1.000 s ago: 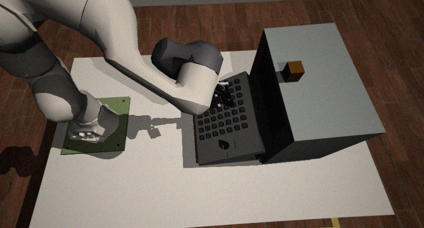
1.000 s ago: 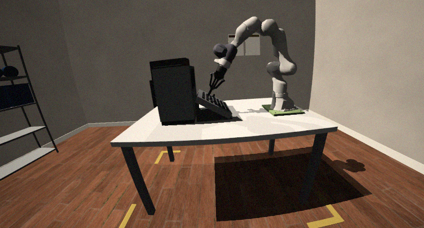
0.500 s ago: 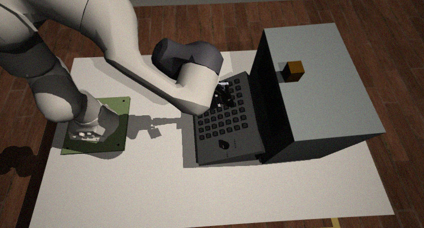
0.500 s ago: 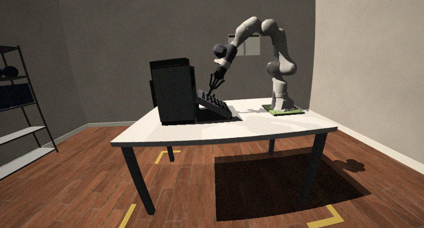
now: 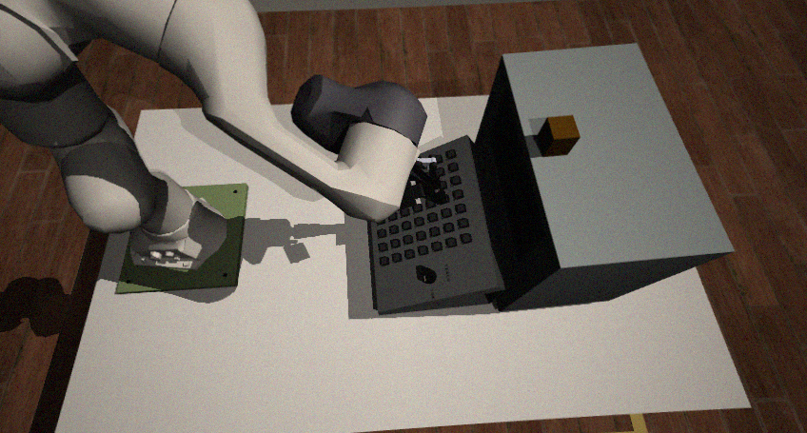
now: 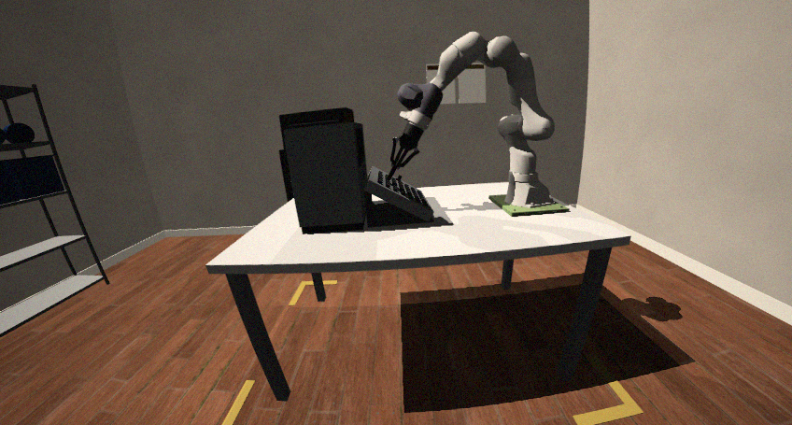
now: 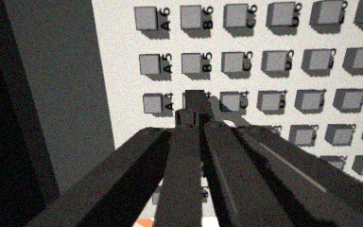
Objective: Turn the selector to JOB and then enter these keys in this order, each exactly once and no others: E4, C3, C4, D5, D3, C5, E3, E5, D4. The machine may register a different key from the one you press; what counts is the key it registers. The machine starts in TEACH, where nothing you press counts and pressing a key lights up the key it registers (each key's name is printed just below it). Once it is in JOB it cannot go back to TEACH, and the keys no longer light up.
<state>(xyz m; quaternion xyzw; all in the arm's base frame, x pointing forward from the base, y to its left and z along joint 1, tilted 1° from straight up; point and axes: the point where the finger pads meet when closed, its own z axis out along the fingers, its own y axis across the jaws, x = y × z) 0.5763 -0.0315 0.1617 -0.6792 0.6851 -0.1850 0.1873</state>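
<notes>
Now: the key C5 1 cm behind my hand, 3 cm to the right of it and 5 cm below it. From my hand the other things lie so: a5 key (5 cm ahead, 3 cm to the right, 1 cm below); c6 key (1 cm behind, 7 cm to the right, 5 cm below); a7 key (5 cm ahead, 10 cm to the right, 1 cm below).
</notes>
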